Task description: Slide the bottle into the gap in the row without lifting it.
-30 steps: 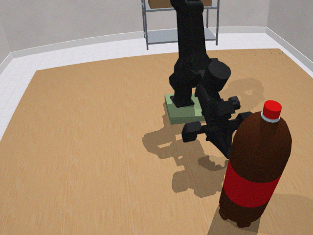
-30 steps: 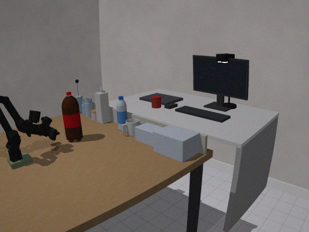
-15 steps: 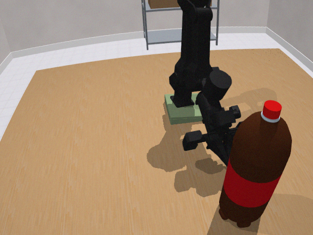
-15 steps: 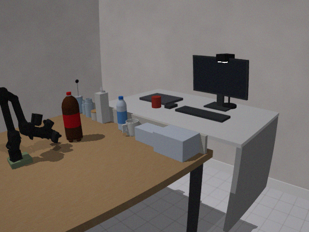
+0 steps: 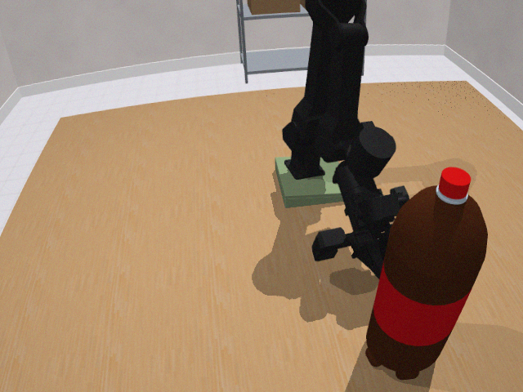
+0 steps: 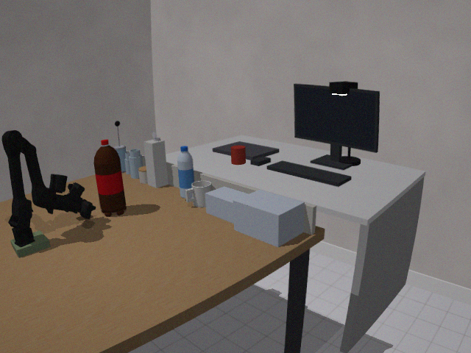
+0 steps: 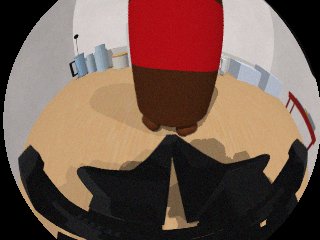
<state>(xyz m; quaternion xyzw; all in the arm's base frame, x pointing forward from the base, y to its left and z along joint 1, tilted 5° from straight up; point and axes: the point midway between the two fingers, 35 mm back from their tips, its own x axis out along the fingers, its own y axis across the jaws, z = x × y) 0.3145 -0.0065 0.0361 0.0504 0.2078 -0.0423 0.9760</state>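
My gripper is now 110 mm short of the cola bottle, 90 mm below it and 20 mm to the left of it. The rest, counted from my hand: water bottle (410 mm ahead, 170 mm to the right, 50 mm above); then jar (500 mm ahead, 250 mm to the left, 10 mm above); then grey box (640 mm to the right, 280 mm ahead).
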